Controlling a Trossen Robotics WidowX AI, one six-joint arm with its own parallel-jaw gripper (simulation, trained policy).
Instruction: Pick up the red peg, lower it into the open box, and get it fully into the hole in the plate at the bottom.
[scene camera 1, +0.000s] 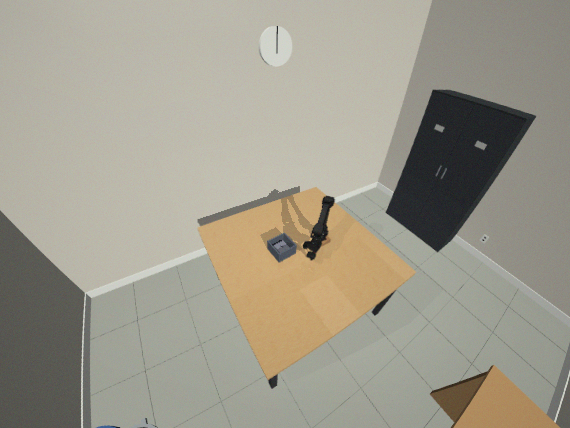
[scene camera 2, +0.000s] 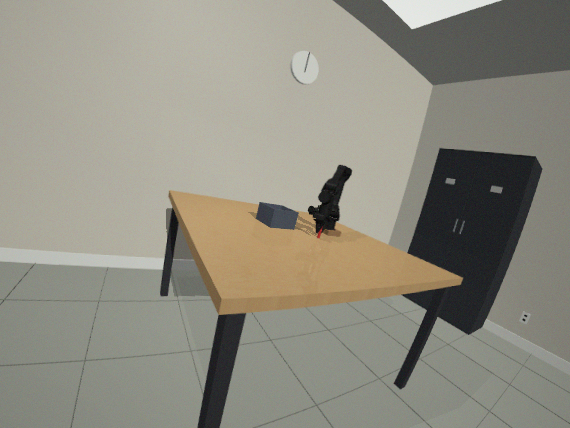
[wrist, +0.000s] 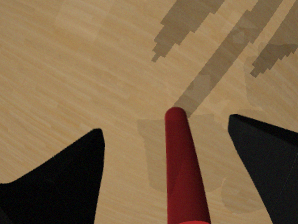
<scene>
In view: my gripper (wrist: 168, 129) and a grey box (scene camera 2: 274, 216).
The wrist view does not show the grey box: it is out of frame.
</scene>
